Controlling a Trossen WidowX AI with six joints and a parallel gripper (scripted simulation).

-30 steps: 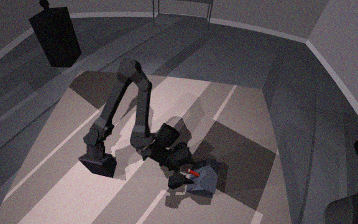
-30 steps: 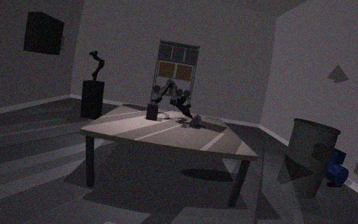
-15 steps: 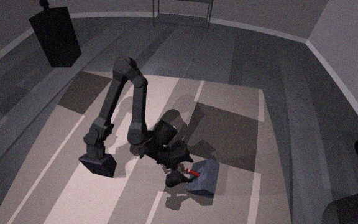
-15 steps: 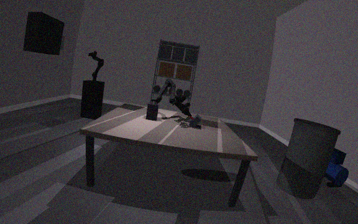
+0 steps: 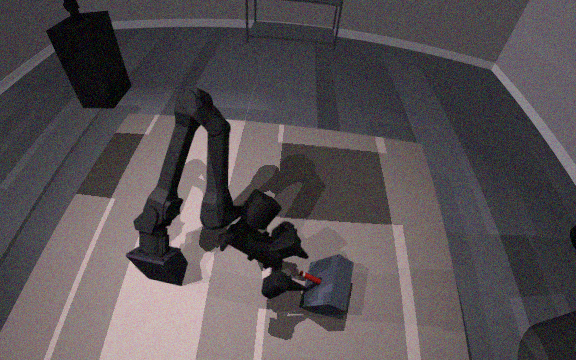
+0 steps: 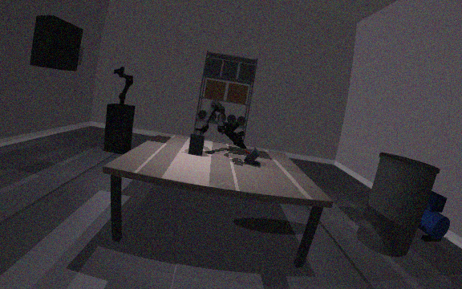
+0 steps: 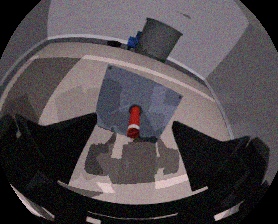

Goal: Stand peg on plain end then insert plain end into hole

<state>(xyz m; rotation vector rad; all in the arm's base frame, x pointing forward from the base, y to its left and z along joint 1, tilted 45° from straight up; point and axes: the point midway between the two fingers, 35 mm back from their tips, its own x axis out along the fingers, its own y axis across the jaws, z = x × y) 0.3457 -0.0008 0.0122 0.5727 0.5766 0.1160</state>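
Now: the red peg 1 cm ahead of my gripper tip and 2 cm below it. The rest, counted from my gripper tip: sloped panel 6 cm ahead, 1 cm to the right, 5 cm below.
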